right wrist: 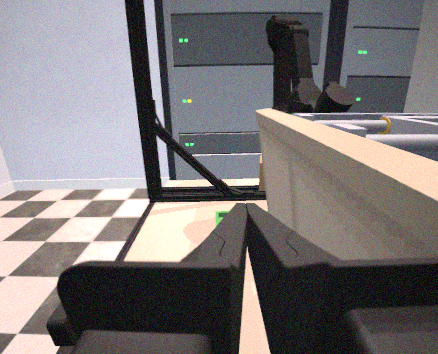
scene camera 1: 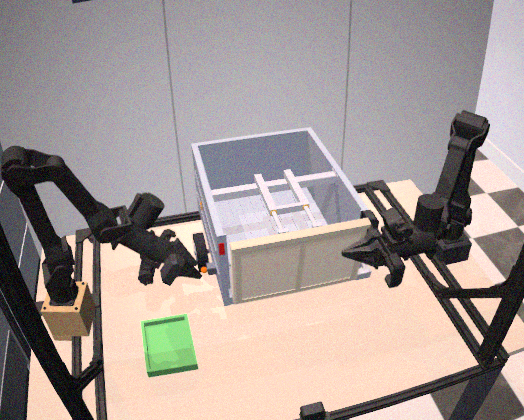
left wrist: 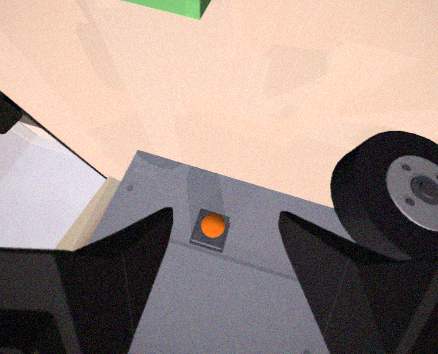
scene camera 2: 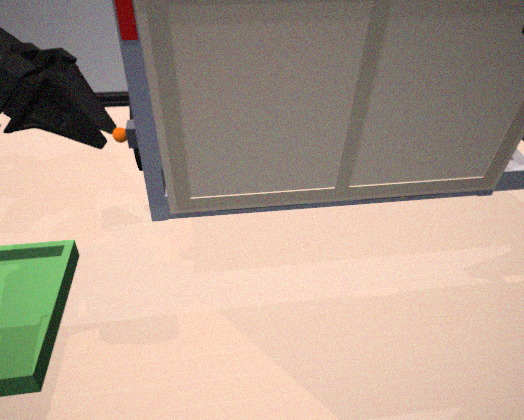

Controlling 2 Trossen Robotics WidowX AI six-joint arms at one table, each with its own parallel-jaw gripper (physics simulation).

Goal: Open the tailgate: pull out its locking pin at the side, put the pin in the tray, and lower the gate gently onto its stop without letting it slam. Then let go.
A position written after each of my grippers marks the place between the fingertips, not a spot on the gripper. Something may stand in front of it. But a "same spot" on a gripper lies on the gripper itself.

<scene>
my left gripper: scene camera 1; left wrist 226,216; scene camera 2; not seen in the right wrist view (hidden by a beige tailgate)
same spot on my left gripper: [scene camera 1: 188,270] = [scene camera 2: 64,116]
</scene>
